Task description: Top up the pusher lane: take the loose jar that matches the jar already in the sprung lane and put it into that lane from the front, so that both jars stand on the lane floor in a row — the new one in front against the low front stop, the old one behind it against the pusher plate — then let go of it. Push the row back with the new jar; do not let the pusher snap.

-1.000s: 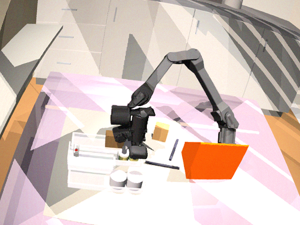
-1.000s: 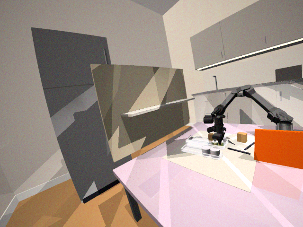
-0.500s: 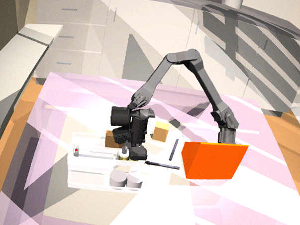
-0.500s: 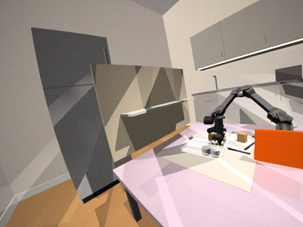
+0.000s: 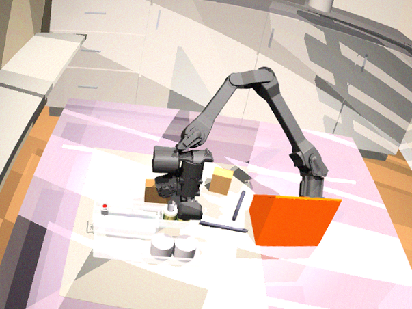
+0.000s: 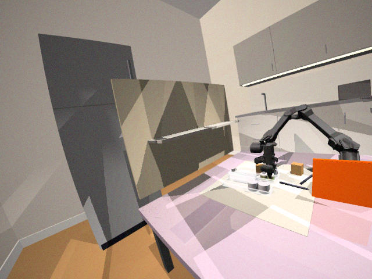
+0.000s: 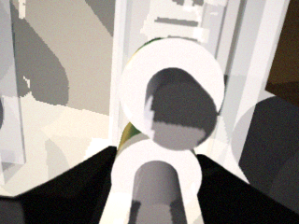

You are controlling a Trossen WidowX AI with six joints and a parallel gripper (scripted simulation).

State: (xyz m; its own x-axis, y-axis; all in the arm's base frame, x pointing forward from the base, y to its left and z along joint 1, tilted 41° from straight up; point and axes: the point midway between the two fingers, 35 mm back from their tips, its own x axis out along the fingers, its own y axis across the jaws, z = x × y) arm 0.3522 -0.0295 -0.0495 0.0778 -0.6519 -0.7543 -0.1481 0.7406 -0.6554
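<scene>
The clear sprung lane is 140 mm ahead of my gripper tip, 40 mm to the left of it and 10 mm below it.
</scene>
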